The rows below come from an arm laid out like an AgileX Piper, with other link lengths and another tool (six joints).
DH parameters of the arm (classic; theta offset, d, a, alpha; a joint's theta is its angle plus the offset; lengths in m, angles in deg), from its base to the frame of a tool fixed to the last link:
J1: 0 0.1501 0 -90
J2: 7.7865 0 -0.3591 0
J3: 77.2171 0 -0.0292 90
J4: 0 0.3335 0 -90
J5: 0 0 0 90
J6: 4 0.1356 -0.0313 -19
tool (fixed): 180 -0.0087 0 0
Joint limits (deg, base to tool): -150..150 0..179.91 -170..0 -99.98..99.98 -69.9..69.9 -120..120
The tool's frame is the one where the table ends.
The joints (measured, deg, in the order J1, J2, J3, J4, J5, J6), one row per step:
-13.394 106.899 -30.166 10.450 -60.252 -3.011
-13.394 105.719 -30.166 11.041 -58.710 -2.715
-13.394 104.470 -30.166 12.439 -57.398 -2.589
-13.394 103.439 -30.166 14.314 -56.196 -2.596
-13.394 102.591 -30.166 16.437 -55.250 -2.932
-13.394 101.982 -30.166 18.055 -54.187 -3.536
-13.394 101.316 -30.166 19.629 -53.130 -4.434
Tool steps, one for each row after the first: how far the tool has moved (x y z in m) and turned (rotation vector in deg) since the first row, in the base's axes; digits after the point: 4 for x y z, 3 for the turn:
-0.0009 -0.0010 0.0048 0.795 0.106 -0.528
-0.0028 -0.0035 0.0105 1.629 -0.082 -1.774
-0.0051 -0.0068 0.0147 2.567 -0.171 -3.419
-0.0077 -0.0102 0.0181 3.291 -0.221 -5.217
-0.0095 -0.0126 0.0196 3.736 0.221 -6.460
-0.0114 -0.0146 0.0216 3.938 0.727 -7.569

